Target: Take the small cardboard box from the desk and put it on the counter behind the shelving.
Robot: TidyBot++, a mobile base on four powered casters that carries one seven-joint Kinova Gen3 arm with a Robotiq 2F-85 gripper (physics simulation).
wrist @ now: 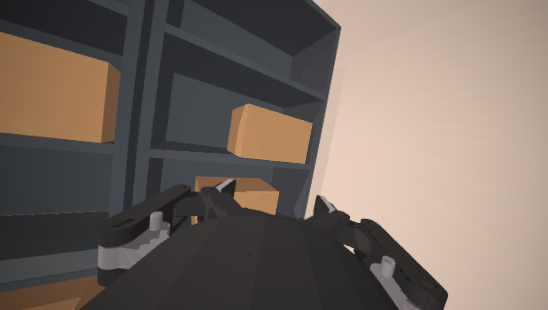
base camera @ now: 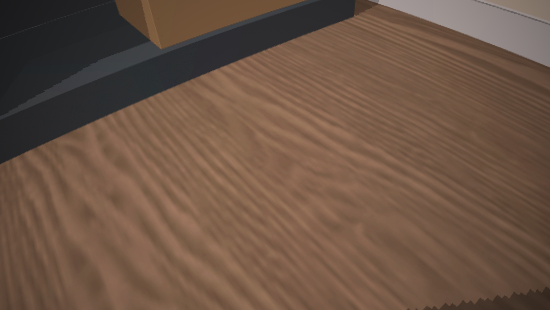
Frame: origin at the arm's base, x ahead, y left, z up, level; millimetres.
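Seen in the pictures: gripper, fingertip midpoint: (wrist: 274, 196).
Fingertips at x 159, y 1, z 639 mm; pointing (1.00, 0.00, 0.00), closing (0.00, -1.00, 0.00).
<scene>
A point is followed by its place in that frame.
My gripper (wrist: 274, 196) @(x 159, y 1, z 639 mm) is open, its two fingers wide apart with nothing between them. Beyond the fingers stands the dark grey shelving (wrist: 134, 100) @(x 505, y 546, z 759 mm), which also shows at the upper left of the base camera view as a low dark base board (base camera: 150, 82) @(x 688, y 239, z -367 mm). The desk, the small cardboard box on it and the counter do not show in either view.
Cardboard boxes (wrist: 55, 90) @(x 402, y 703, z 739 mm) (wrist: 275, 135) @(x 841, y 46, z 738 mm) (wrist: 257, 200) @(x 817, y 82, z 359 mm) stand on the shelves, and one box (base camera: 210, 17) @(x 795, y 115, z -290 mm) sits on the bottom shelf. A beige wall (wrist: 440, 125) @(x 662, y -656, z 894 mm) rises right of the shelving. A white baseboard (base camera: 480, 27) @(x 842, y -520, z -367 mm) edges the wooden floor (base camera: 300, 175) @(x 436, y -27, z -396 mm).
</scene>
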